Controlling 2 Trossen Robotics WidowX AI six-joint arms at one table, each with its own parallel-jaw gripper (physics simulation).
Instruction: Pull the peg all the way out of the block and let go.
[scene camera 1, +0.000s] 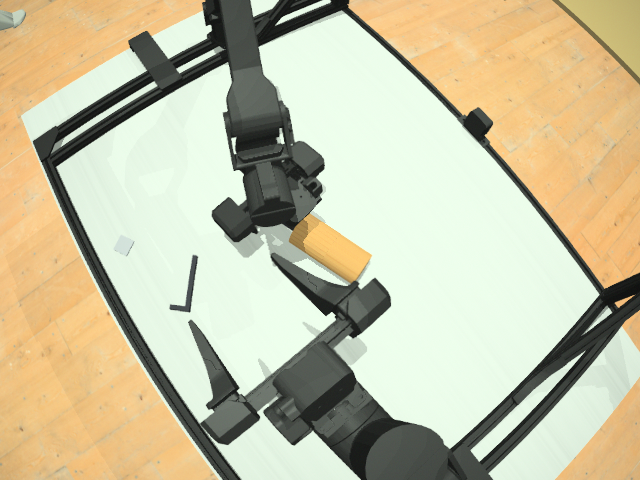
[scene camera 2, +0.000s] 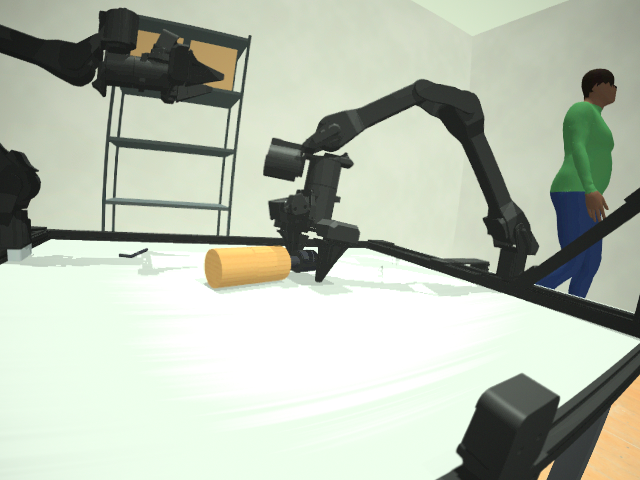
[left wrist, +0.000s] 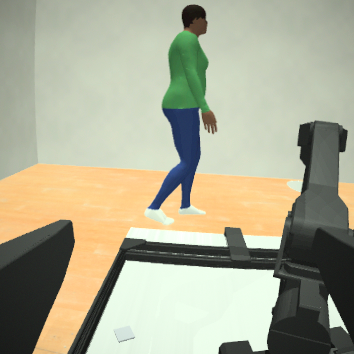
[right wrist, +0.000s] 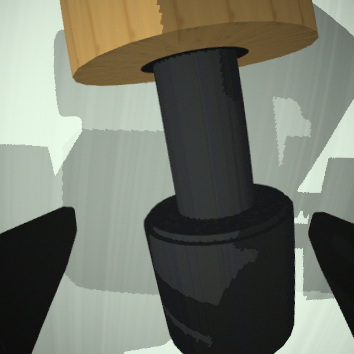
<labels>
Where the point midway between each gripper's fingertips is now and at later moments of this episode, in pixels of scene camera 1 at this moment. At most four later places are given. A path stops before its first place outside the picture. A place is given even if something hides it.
My left gripper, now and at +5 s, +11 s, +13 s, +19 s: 230, 287; 230, 287; 256, 203; 256, 204; 263, 218
My right gripper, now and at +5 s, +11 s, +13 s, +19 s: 276, 214; 220, 178; 220, 176; 220, 176; 220, 176
</labels>
